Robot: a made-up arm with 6 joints.
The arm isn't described. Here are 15 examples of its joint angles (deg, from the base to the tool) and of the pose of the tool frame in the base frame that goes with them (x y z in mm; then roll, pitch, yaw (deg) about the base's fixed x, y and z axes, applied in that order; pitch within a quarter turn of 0, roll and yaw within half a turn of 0).
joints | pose
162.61 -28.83 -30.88 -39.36 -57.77 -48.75 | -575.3 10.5 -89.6 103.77 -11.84 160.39
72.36 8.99 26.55 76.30 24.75 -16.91 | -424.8 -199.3 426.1 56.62 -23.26 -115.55
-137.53 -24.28 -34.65 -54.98 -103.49 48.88 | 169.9 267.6 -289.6 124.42 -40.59 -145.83
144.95 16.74 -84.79 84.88 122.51 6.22 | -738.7 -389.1 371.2 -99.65 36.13 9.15
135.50 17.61 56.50 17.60 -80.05 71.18 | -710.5 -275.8 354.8 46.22 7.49 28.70
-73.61 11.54 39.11 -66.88 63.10 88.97 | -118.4 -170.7 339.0 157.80 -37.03 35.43
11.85 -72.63 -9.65 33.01 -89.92 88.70 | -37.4 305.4 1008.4 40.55 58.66 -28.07
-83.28 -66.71 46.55 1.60 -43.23 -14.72 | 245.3 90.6 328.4 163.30 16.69 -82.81
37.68 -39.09 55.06 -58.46 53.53 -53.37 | -267.7 -244.4 497.9 -35.40 -43.08 8.70
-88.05 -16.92 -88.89 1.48 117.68 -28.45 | 762.2 -15.5 54.3 109.60 -26.52 -126.74
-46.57 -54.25 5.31 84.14 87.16 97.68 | 48.5 -280.3 626.8 -39.51 38.89 39.40
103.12 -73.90 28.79 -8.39 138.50 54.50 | -437.2 -304.0 737.7 -140.05 14.01 78.36
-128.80 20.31 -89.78 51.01 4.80 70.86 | 68.9 -143.2 17.7 36.68 42.27 -56.88
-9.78 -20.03 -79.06 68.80 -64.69 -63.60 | -50.0 -82.3 872.3 -7.32 15.40 -65.95
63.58 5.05 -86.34 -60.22 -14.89 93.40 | -699.2 -349.3 840.6 -75.73 15.23 84.87
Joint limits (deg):
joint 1: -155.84..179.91
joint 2: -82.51..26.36
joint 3: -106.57..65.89
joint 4: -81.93..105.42
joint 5: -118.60..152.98
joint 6: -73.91..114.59
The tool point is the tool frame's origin. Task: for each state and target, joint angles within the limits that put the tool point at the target. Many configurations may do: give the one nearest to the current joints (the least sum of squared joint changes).
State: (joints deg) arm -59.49 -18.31 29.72 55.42 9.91 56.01
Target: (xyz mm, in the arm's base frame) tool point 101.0 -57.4 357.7
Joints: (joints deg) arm -97.31 -25.32 -4.13 65.70 19.59 46.56
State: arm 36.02 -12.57 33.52 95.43 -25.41 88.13
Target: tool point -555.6 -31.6 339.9
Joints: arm 82.20 -8.96 34.05 91.38 15.34 86.21
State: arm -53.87 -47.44 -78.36 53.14 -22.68 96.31
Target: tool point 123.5 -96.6 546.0
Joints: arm -48.98 -23.89 -43.44 47.88 16.42 112.73
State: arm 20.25 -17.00 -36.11 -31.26 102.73 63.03
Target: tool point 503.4 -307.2 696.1
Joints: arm -11.11 26.36 -46.66 14.03 118.28 71.64
